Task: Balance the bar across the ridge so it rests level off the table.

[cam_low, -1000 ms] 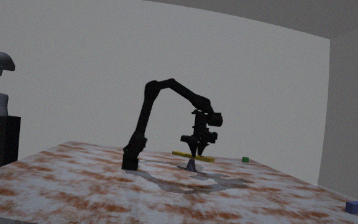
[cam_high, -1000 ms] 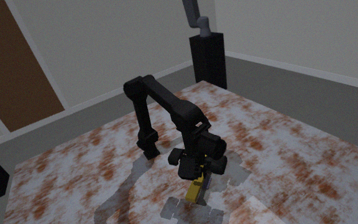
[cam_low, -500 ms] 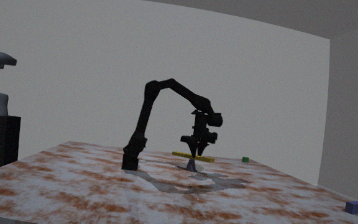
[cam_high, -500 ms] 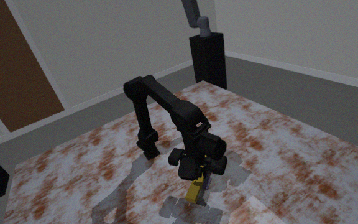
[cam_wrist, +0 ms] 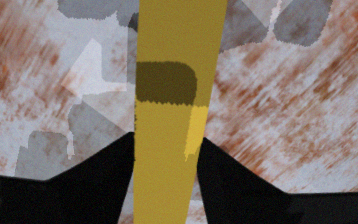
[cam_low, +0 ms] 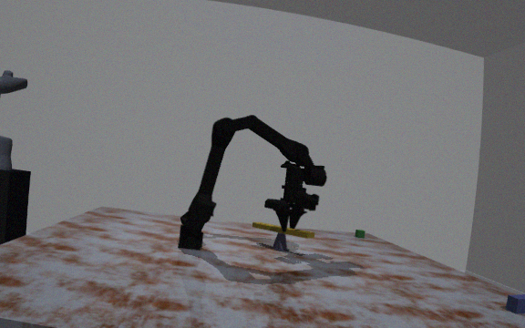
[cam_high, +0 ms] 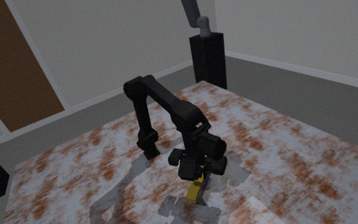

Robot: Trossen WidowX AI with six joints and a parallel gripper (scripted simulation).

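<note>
Right now the bar is 20 mm behind my gripper tip and 20 mm to the left of it. Round my gripper tip: blue block: 430 mm ahead, 570 mm to the right, 50 mm below; then green cube: 430 mm ahead, 430 mm to the left, 50 mm below.
</note>
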